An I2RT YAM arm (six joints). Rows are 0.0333 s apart.
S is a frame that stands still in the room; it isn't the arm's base.
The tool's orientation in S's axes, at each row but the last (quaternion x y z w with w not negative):
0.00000 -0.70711 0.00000 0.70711
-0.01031 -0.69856 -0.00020 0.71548
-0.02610 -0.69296 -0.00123 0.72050
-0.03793 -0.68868 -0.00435 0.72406
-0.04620 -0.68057 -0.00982 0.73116
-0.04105 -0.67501 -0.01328 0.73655
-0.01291 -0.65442 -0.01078 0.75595
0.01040 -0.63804 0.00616 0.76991
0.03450 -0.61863 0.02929 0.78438
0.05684 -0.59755 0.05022 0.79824
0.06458 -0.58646 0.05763 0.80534
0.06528 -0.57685 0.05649 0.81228
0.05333 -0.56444 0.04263 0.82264
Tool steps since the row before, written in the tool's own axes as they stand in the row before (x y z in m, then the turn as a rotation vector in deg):
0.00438 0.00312 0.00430 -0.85 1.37 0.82
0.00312 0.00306 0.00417 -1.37 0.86 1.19
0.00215 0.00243 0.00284 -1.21 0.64 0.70
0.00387 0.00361 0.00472 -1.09 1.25 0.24
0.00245 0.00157 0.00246 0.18 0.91 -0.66
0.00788 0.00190 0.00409 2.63 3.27 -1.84
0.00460 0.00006 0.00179 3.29 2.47 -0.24
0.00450 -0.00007 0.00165 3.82 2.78 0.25
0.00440 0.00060 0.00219 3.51 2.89 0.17
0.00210 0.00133 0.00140 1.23 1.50 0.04
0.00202 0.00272 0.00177 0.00 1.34 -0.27
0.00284 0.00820 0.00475 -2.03 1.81 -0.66
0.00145 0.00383 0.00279 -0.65 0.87 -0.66
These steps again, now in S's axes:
-0.00430 0.00312 0.00438 -0.82 1.37 -0.85
-0.00405 0.00317 0.00317 -1.21 0.86 -1.35
-0.00266 0.00261 0.00217 -0.72 0.63 -1.20
-0.00430 0.00406 0.00391 -0.22 1.21 -1.14
-0.00214 0.00188 0.00253 0.74 0.86 0.08
-0.00322 0.00250 0.00811 2.31 3.21 2.32
-0.00111 0.00012 0.00481 0.79 2.46 3.21
-0.00078 -0.00013 0.00473 0.40 2.76 3.82
-0.00115 0.00041 0.00480 0.40 2.87 3.50
-0.00093 0.00113 0.00245 0.09 1.49 1.24
-0.00150 0.00241 0.00256 0.03 1.37 -0.03
-0.00485 0.00731 0.00457 -0.35 1.86 -2.06
-0.00256 0.00343 0.00250 0.26 0.95 -0.81

